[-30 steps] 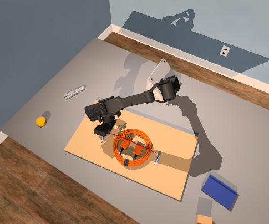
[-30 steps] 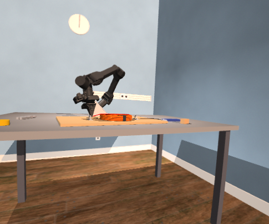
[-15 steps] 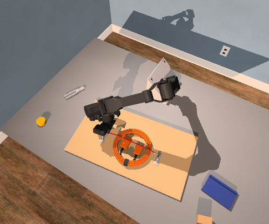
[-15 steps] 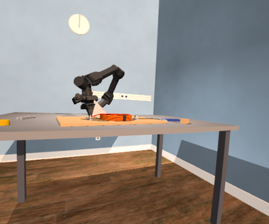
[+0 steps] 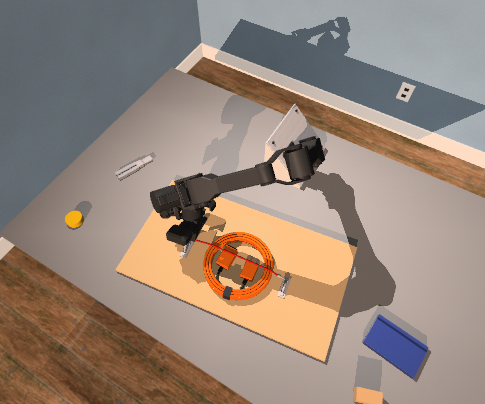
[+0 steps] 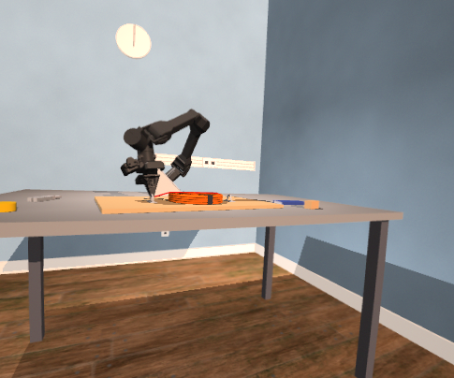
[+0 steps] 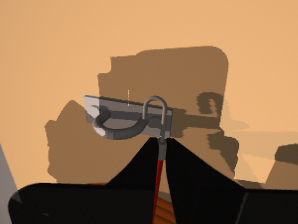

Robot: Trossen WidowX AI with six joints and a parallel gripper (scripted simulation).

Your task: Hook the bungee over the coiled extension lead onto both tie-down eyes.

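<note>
Now: the wooden board 150 mm to the left of my hand, 50 mm below it and 10 mm behind it. Round my hand: grey tool (320 mm to the right, 130 mm behind, 50 mm below); yellow tape roll (360 mm to the right, 130 mm ahead, 50 mm below); coiled extension lead (160 mm to the left, 30 mm below, 20 mm ahead).
</note>
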